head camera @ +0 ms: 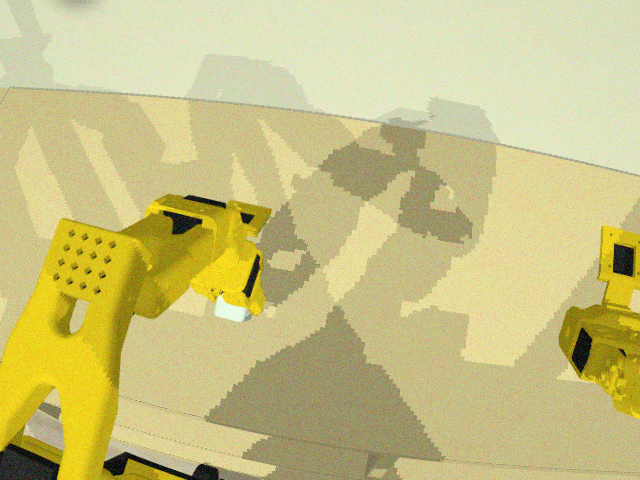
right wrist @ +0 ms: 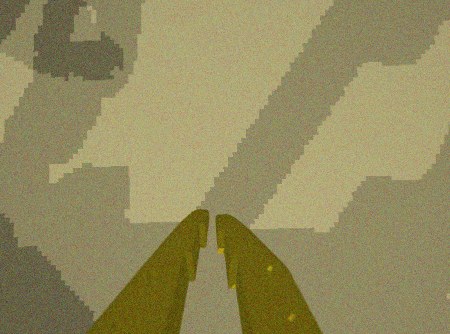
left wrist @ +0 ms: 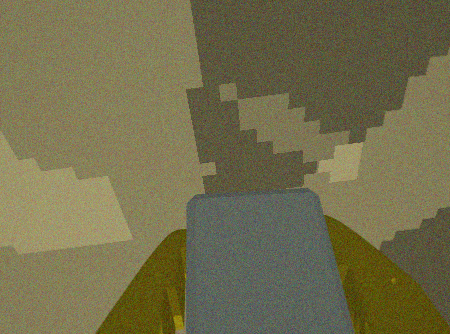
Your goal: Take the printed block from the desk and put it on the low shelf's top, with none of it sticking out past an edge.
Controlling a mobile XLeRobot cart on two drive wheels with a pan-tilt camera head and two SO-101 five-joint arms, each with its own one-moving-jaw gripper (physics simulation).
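Frame: origin at the left arm's base, x ahead, y left, z up, level; centimetres.
Where they show: left hand, tool point: (head camera: 223, 301) (left wrist: 192, 247); right hand, tool point: (head camera: 576, 312) (right wrist: 207, 223).
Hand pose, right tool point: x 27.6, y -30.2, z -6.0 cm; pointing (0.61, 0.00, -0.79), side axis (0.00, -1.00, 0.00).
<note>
After its pixels a point has its place.
The printed block (head camera: 231, 310) {x 23.0, y -0.7, z -12.3 cm} (left wrist: 262, 265) {x 25.4, y -0.5, z -13.3 cm} is pale blue-white in the head camera view and grey-blue in the left wrist view. My left gripper (head camera: 239, 303) (left wrist: 254, 226) is shut on it, with a jaw against each of its two sides. The block's far end sticks out past the jaw tips, and its near end runs out of the left wrist view. My right gripper (head camera: 627, 403) (right wrist: 212, 215) {x 27.6, y -30.2, z -6.0 cm} is shut with its tips together and holds nothing. It is at the right edge of the head camera view. The low shelf's top cannot be told for certain.
A wide tan top (head camera: 522, 232) {x 40.7, y -26.7, z -16.5 cm} (left wrist: 90, 110) {x 27.3, y 3.1, z -16.5 cm} (right wrist: 200, 100) {x 35.9, y -28.0, z -16.5 cm} lies below both grippers, crossed by arm shadows. Its far edge meets a pale wall (head camera: 361, 46) {x 51.8, y -5.6, z -5.6 cm}. Its near edge and part of the cart (head camera: 155, 467) show at the bottom of the head camera view.
</note>
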